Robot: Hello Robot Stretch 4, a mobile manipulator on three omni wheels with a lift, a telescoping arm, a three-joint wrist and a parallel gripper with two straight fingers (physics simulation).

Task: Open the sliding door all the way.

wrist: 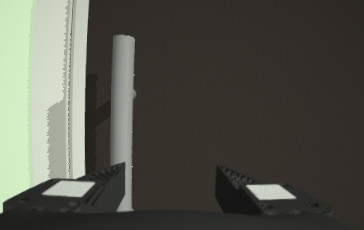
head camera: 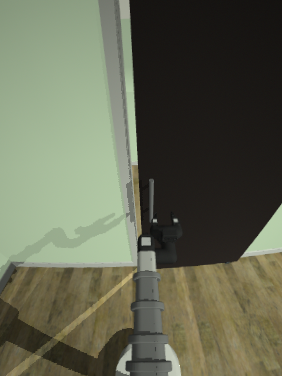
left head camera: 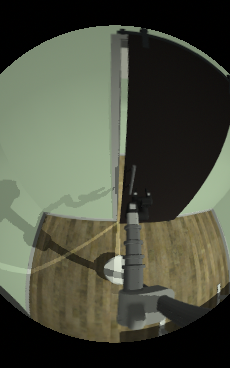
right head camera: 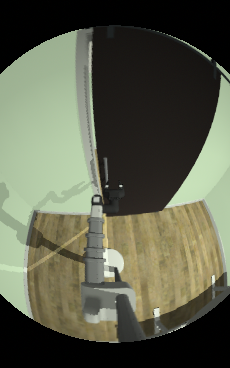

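Where they show: gripper, fingertip midpoint: (wrist: 170,179) (head camera: 163,212) (left head camera: 140,188) (right head camera: 113,180); robot's base, link origin: (left head camera: 119,268) (right head camera: 107,261).
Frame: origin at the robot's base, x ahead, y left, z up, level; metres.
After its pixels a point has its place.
Observation:
The dark sliding door (head camera: 210,115) {x 0.755, y -0.291, z 1.411 m} (left head camera: 172,115) {x 0.754, y -0.270, z 1.517 m} (right head camera: 152,115) {x 0.758, y -0.349, z 1.437 m} (wrist: 250,90) {x 0.753, y -0.212, z 1.078 m} stands to the right of the door frame, with a narrow strip of opening at its left edge. Its upright grey bar handle (head camera: 151,199) {x 0.676, y -0.035, z 1.012 m} (left head camera: 132,179) {x 0.676, y -0.038, z 1.005 m} (right head camera: 105,171) {x 0.678, y -0.033, z 1.008 m} (wrist: 122,100) {x 0.676, y -0.037, z 1.055 m} is near that left edge. My gripper (head camera: 165,219) (left head camera: 142,194) (right head camera: 114,185) (wrist: 170,179) {x 0.596, y -0.091, z 0.995 m} is open, with its fingers pointing at the door, low beside the handle. In the wrist view the left finger overlaps the lower part of the handle, and the handle is not between the fingers. Whether finger and handle touch cannot be told.
The grey door frame (head camera: 116,95) {x 0.784, y 0.107, z 1.494 m} (left head camera: 115,100) {x 0.784, y 0.104, z 1.565 m} (right head camera: 82,75) {x 0.785, y 0.090, z 1.710 m} (wrist: 78,100) {x 0.828, y 0.075, z 1.054 m} stands just left of the door. A green wall (head camera: 55,125) {x 0.785, y 0.412, z 1.390 m} (left head camera: 65,125) {x 0.783, y 0.468, z 1.421 m} is left of it, with the arm's shadow on it. The wooden floor (head camera: 215,300) {x 0.440, y -0.619, z -0.028 m} lies below. A dark rail (left head camera: 190,47) runs along the door's top.

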